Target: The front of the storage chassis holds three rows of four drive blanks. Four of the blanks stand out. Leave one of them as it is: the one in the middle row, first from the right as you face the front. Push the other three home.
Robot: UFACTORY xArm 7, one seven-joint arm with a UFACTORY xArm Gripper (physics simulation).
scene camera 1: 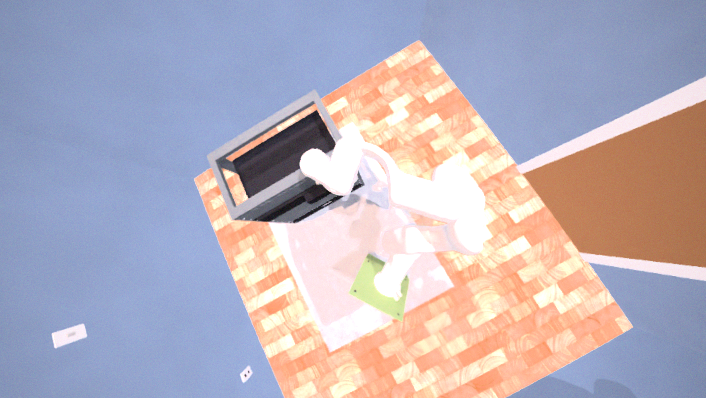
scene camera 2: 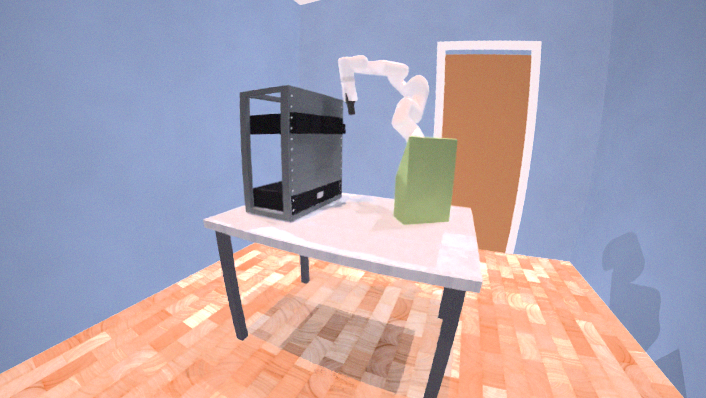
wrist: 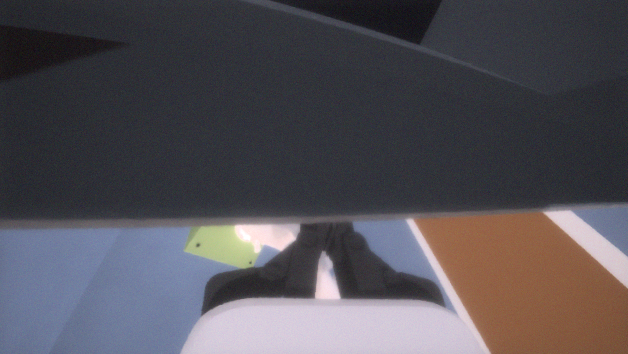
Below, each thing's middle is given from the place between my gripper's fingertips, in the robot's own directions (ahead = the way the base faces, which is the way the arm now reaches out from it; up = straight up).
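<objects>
Gripper position relative to the rack [scene camera 2: 311, 170]: my gripper is 200 mm above it, 160 mm to the right of it and 230 mm short of it.
</objects>
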